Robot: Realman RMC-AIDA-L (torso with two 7-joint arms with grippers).
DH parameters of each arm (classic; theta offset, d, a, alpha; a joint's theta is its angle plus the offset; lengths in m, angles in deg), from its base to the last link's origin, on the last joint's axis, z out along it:
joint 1: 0 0.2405 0 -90
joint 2: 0 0 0 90
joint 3: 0 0.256 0 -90
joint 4: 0 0 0 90
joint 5: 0 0.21 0 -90
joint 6: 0 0 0 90
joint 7: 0 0.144 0 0
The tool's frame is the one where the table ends.
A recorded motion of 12 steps. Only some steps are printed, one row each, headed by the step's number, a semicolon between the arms.
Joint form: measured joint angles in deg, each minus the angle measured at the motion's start. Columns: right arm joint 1, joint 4, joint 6, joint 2, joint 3, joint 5, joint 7; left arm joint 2, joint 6, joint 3, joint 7, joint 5, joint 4, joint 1.
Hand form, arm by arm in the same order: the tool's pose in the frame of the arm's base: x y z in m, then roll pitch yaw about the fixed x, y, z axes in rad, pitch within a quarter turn. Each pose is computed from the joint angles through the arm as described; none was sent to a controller.
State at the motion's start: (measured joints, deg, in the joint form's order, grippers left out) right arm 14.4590 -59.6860 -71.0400 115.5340 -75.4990 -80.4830 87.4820; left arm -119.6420 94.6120 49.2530 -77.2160 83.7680 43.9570 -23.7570
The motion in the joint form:
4: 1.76 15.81 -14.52 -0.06 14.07 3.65 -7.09; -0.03 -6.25 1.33 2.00 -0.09 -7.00 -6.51
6: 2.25 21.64 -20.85 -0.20 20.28 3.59 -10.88; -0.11 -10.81 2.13 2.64 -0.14 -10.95 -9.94
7: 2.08 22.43 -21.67 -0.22 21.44 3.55 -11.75; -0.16 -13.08 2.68 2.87 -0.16 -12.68 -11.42
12: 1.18 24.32 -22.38 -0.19 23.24 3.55 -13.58; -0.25 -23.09 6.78 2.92 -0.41 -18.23 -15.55
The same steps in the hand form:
4: 0.2626 0.3078 0.0371 -2.8835 0.8582 -0.3888; -0.2036 0.3505 0.0158 -2.8747 -0.9160 0.2154
6: 0.2736 0.2961 0.0448 -2.8792 0.9392 -0.3735; -0.1962 0.3654 0.0012 -2.8864 -0.8976 0.2616
7: 0.2765 0.2937 0.0468 -2.8617 0.9521 -0.3608; -0.1932 0.3716 -0.0061 -2.8909 -0.8838 0.2841
12: 0.2862 0.2866 0.0477 -2.8257 0.9723 -0.3564; -0.1914 0.3889 -0.0353 -2.8903 -0.7905 0.3772

